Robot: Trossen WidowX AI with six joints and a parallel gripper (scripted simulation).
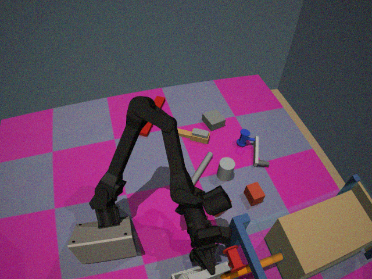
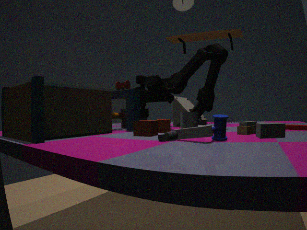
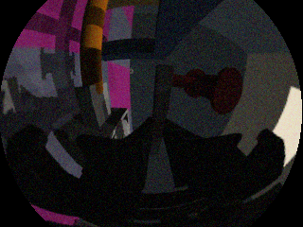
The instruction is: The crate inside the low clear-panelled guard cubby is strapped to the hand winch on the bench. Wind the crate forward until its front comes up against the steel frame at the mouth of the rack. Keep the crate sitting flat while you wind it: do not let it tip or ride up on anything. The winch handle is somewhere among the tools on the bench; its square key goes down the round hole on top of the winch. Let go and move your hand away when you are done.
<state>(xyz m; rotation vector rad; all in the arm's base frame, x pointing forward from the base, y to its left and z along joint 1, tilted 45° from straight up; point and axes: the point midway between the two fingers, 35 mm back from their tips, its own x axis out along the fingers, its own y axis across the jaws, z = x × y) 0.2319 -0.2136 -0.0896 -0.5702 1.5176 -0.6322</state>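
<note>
Now: the red knob 50 mm ahead of my gripper tip, 40 mm above it and 10 mm to the left of it. The rest, counted from my gripper tip: winch handle with red hub: 10 mm to the left, 10 mm ahead, 10 mm above; then winch: 110 mm below, 60 mm behind, 10 mm to the right; then blue steel frame: 110 mm ahead, 30 mm below.
</note>
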